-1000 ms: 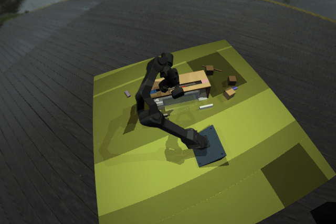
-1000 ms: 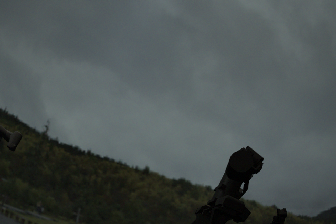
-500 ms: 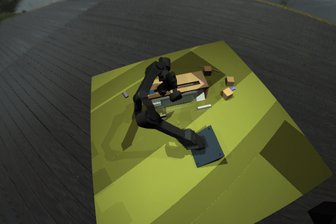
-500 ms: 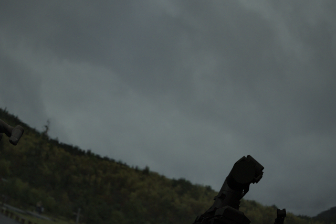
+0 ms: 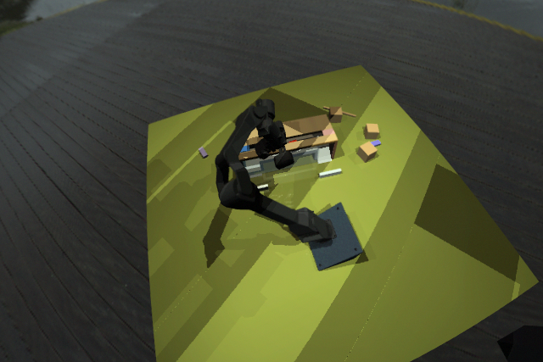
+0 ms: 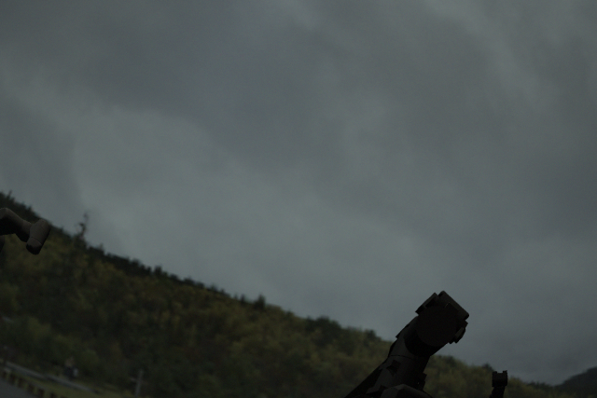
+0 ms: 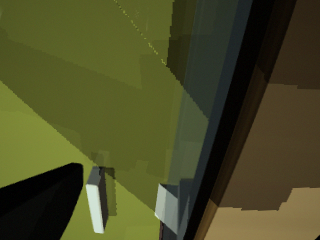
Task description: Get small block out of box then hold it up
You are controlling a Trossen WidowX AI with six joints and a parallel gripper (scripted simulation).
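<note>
The red block is 4 cm to the right of my gripper tip, 4 cm ahead of it and 2 cm below it. Round my gripper tip: tan box (4 cm below, 3 cm ahead, 1 cm to the right).
</note>
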